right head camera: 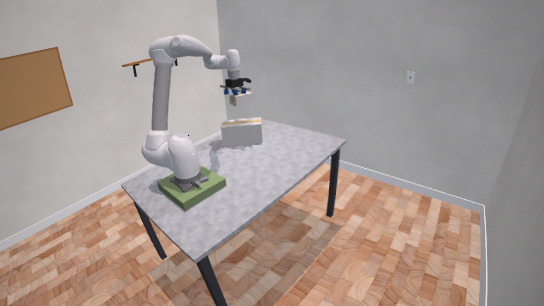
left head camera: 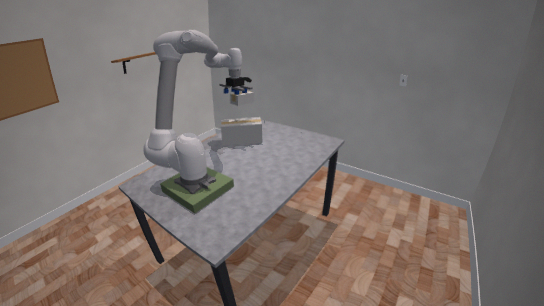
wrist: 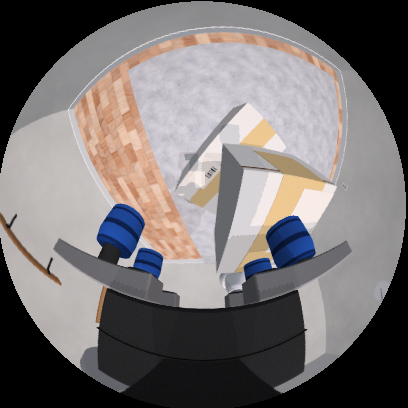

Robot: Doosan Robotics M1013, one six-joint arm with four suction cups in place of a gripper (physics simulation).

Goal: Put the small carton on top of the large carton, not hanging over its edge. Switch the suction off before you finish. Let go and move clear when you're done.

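Where they show: end effector, tool point: [right head camera: 234, 94] [left head camera: 235, 93] [wrist: 202, 244]; arm's base, origin of the base link: [right head camera: 188, 180] [left head camera: 194, 181].
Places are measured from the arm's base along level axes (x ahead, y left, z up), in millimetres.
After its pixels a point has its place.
The small carton [left head camera: 242, 98] @[x 622, y 184, z 291 mm] [right head camera: 241, 98] @[x 627, y 182, z 295 mm] [wrist: 255, 200] @[x 722, y 252, z 317 mm], white with a tan tape band, hangs under the suction cups, held off-centre toward one side of them. My gripper [left head camera: 237, 91] [right head camera: 236, 92] [wrist: 205, 245] @[x 662, y 295, z 306 mm], four blue suction cups on a dark frame, is shut on it. The large carton [left head camera: 241, 134] @[x 592, y 183, z 24 mm] [right head camera: 242, 134] @[x 598, y 177, z 25 mm] [wrist: 258, 123] @[x 753, y 155, z 96 mm], grey-white with tan tape along its top, stands upright on the table, below the small carton with a visible gap between them. In the wrist view the small carton hides part of the large carton's top.
The grey table [left head camera: 280, 160] @[x 552, y -191, z -54 mm] [right head camera: 280, 160] @[x 566, y -210, z -54 mm] [wrist: 175, 85] @[x 918, y 344, z -54 mm] carries the arm's green base block [left head camera: 200, 197] @[x -75, y -141, z -1 mm] [right head camera: 192, 192] @[x -53, y -121, z -1 mm] near its left side. Walls stand behind the table, with a wooden shelf [left head camera: 132, 57] [right head camera: 136, 63] on the left one.
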